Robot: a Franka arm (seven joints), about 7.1 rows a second.
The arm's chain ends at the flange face. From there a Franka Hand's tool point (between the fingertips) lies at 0.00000 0.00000 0.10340 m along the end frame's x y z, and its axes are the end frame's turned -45 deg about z.
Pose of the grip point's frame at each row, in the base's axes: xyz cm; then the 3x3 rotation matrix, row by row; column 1 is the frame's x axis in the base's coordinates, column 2 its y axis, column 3 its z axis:
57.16 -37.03 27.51; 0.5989 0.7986 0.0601; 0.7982 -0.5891 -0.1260; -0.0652 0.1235 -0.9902
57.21 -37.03 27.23; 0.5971 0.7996 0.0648; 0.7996 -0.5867 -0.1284; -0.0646 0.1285 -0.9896
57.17 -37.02 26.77; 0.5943 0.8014 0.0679; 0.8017 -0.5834 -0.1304; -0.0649 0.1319 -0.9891
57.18 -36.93 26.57; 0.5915 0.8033 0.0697; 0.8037 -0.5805 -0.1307; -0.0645 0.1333 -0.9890
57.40 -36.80 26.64; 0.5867 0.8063 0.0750; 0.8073 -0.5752 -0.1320; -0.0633 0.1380 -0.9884
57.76 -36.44 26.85; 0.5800 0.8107 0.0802; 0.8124 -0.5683 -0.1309; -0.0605 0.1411 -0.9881
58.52 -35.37 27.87; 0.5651 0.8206 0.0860; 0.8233 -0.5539 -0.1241; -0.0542 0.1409 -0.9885
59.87 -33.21 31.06; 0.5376 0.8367 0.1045; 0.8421 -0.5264 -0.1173; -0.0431 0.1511 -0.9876
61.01 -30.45 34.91; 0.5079 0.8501 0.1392; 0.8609 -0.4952 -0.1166; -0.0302 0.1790 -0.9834
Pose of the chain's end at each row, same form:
56.54 -35.73 37.75; 0.9882 0.1412 0.0601; 0.1479 -0.9810 -0.1260; 0.0412 0.1334 -0.9902
56.54 -35.70 37.46; 0.9876 0.1432 0.0648; 0.1505 -0.9803 -0.1284; 0.0452 0.1365 -0.9896
56.47 -35.67 37.00; 0.9869 0.1464 0.0679; 0.1544 -0.9794 -0.1304; 0.0474 0.1392 -0.9891
56.46 -35.58 36.80; 0.9863 0.1498 0.0697; 0.1578 -0.9788 -0.1307; 0.0486 0.1399 -0.9890
56.62 -35.44 36.86; 0.9850 0.1553 0.0750; 0.1641 -0.9776 -0.1320; 0.0528 0.1423 -0.9884
56.93 -35.09 37.07; 0.9834 0.1631 0.0802; 0.1726 -0.9763 -0.1309; 0.0570 0.1426 -0.9881
57.63 -34.09 38.09; 0.9798 0.1807 0.0860; 0.1905 -0.9738 -0.1241; 0.0613 0.1380 -0.9885
58.79 -32.00 41.27; 0.9718 0.2115 0.1045; 0.2232 -0.9677 -0.1173; 0.0764 0.1373 -0.9876
59.57 -29.24 45.08; 0.9603 0.2420 0.1392; 0.2586 -0.9589 -0.1166; 0.1052 0.1479 -0.9834

